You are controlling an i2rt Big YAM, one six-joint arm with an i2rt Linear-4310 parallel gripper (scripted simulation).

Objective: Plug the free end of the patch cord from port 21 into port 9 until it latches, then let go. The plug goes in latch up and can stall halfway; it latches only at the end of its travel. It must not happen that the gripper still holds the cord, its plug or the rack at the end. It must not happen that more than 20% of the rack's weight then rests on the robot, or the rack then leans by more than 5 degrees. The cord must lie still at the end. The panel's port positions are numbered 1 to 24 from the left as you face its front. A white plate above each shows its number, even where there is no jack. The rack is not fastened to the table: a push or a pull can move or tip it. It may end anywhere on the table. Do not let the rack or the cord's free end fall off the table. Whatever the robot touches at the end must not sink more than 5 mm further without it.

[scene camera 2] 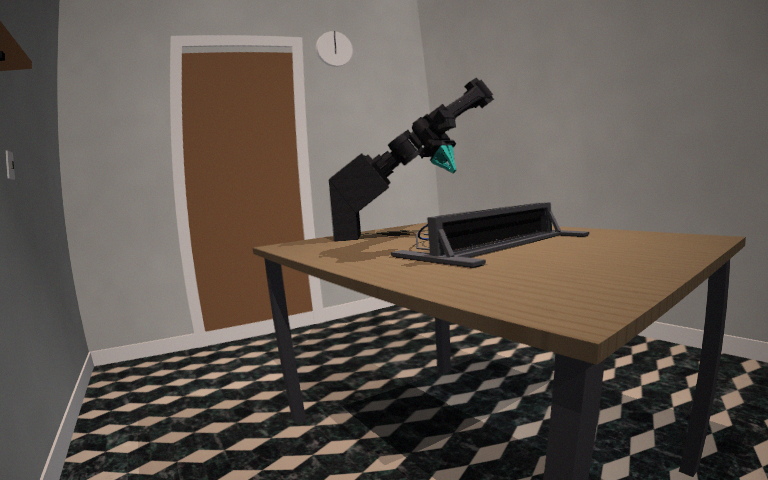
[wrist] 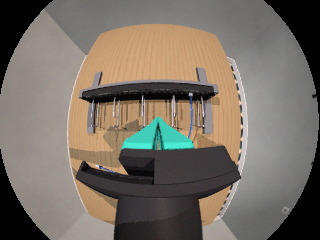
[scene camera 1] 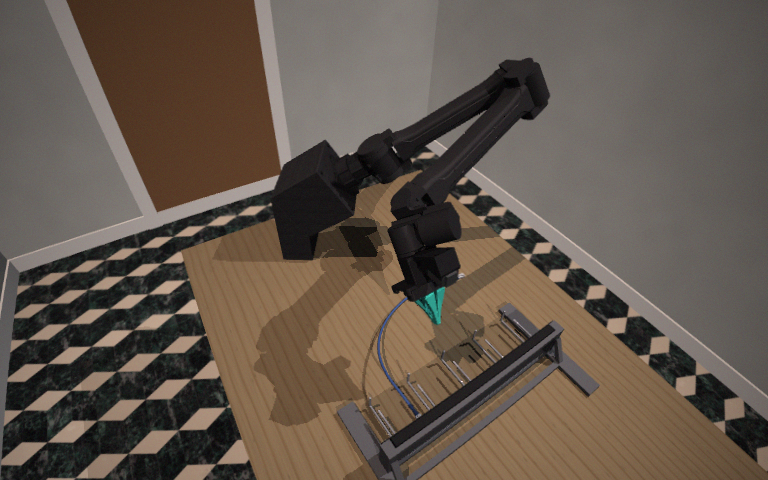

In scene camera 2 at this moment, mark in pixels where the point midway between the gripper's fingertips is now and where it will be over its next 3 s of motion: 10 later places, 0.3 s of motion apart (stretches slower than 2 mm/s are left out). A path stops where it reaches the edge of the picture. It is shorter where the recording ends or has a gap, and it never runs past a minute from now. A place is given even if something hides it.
My gripper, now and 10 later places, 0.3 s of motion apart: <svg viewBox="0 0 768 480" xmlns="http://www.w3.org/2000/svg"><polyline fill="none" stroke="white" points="454,171 447,162 446,160 442,160 434,161 423,162 418,162 418,161 425,169 439,192 443,199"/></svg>
